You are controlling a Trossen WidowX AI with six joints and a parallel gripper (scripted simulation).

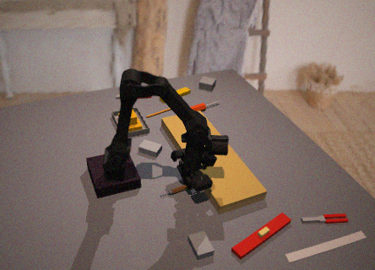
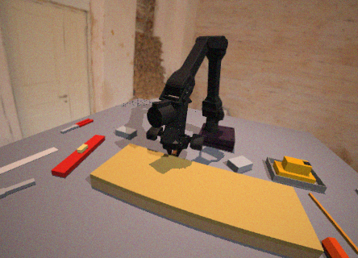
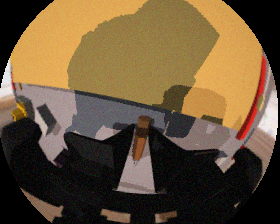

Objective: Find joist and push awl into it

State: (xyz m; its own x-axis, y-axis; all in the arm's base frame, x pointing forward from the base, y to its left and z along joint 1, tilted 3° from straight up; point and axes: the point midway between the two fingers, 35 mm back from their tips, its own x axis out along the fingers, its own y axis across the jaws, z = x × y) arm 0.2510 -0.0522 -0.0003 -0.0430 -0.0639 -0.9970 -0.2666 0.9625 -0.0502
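The awl is 50 mm behind my gripper tip and 20 mm to the right of it. Round my gripper tip: yellow stud finder 160 mm behind, 410 mm to the left, 50 mm above; then red level 180 mm ahead, 250 mm to the right, 10 mm above; then grey tray 160 mm behind, 400 mm to the left, 10 mm above.
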